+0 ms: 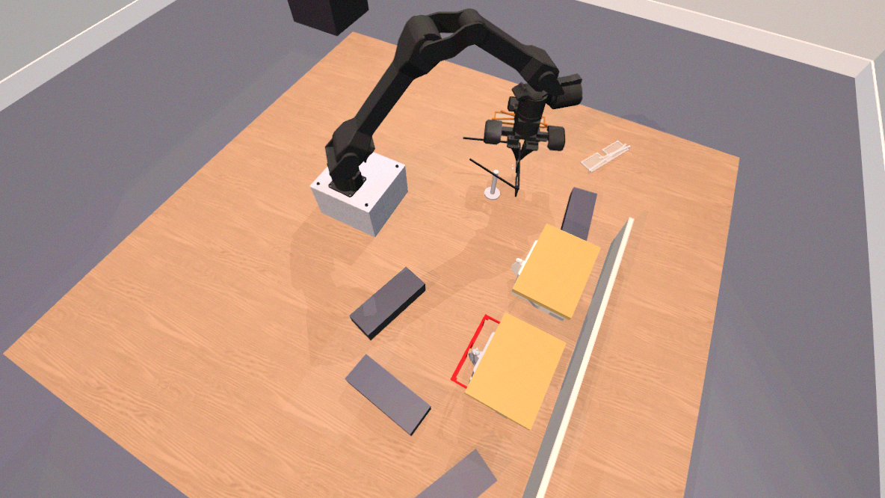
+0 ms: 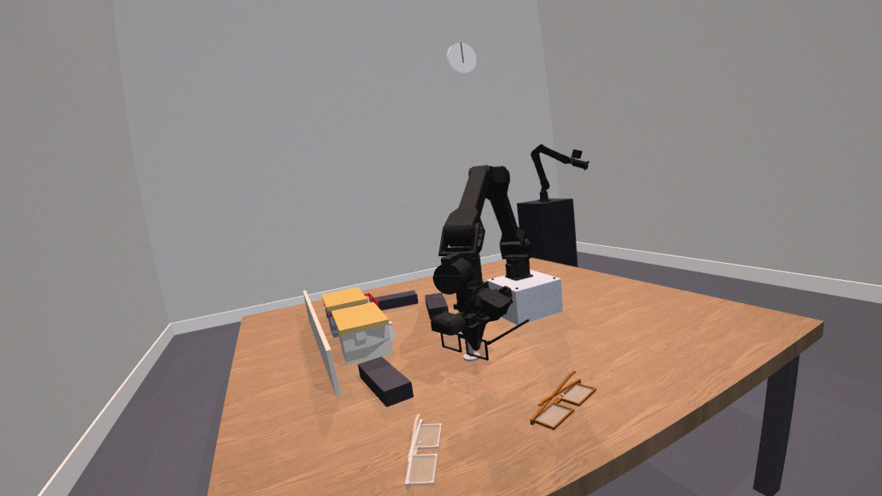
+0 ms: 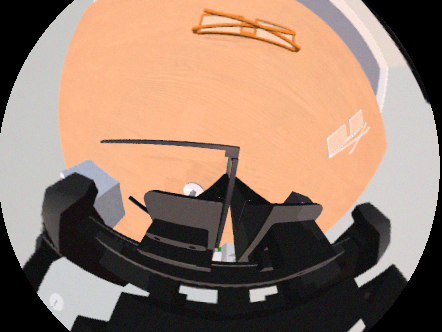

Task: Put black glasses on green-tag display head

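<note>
Right now the white peg is 9 cm to the right of my gripper tip, 3 cm below it and 2 cm behind it. Also, from my gripper tip: thin white panel: 38 cm to the right, 30 cm ahead.
</note>
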